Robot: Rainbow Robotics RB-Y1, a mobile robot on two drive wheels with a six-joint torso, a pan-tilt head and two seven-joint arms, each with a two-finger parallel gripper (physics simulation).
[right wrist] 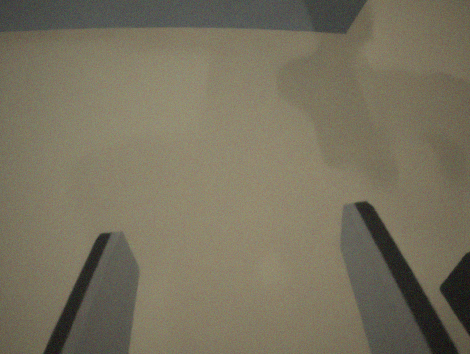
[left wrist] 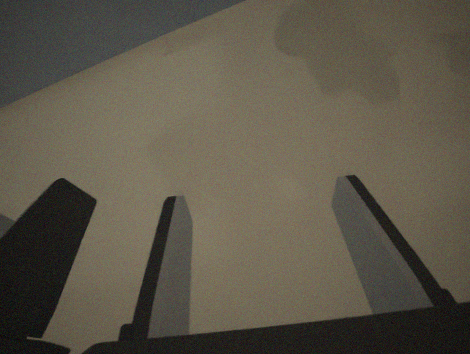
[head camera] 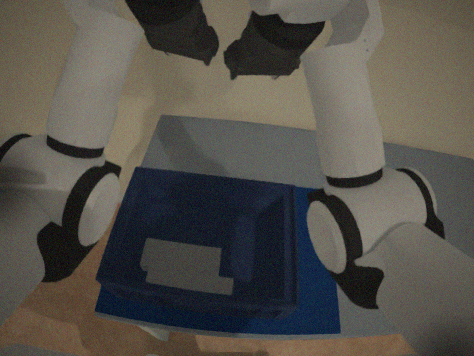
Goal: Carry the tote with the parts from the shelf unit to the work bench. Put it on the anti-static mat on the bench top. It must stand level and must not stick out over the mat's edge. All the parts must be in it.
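Frame: origin at the robot's base, x ahead, y left, z up, level; metres.
Where they show: left gripper, fingertip midpoint: [left wrist: 260, 199] [head camera: 189, 55]; right gripper, fingertip midpoint: [right wrist: 234, 239] [left wrist: 38, 207] [head camera: 253, 74].
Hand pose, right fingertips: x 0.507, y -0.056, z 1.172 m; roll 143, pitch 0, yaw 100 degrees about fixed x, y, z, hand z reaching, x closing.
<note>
Things, the pixels of their top centre, and the offset from my right fingertips. "spot": a spot on its surface instead. Level surfaces: height alone.
- dark blue tote, middle of its top: [head camera: 204, 229] dx -0.178, dy +0.078, dz -0.260 m
- blue anti-static mat, its level: dz -0.407 m
- grey bench top, its level: dz -0.409 m
- pale bench leg, surface spot: [head camera: 157, 332] spot: dx -0.326, dy +0.272, dz -0.875 m
- tan floor, its level: dz -1.171 m
The dark blue tote [head camera: 260, 295] appears to rest level on the blue anti-static mat [head camera: 320, 300], which shows at its front and right. The tote covers the mat's far left part, so I cannot tell whether it passes the edge there. Grey parts [head camera: 185, 260] lie on the tote's floor; their exact number is unclear. My left gripper [head camera: 187, 54] [left wrist: 260, 199] and my right gripper [head camera: 254, 72] [right wrist: 234, 239] are both open and empty, beyond the tote and apart from it. The tote does not show in either wrist view.
The grey bench top [head camera: 235, 142] extends behind the tote and to the right. My forearms stand on both sides of the tote, close to its side walls in the picture. Part of a pale bench leg [head camera: 157, 332] shows below the front edge, above the tan floor [head camera: 50, 305].
</note>
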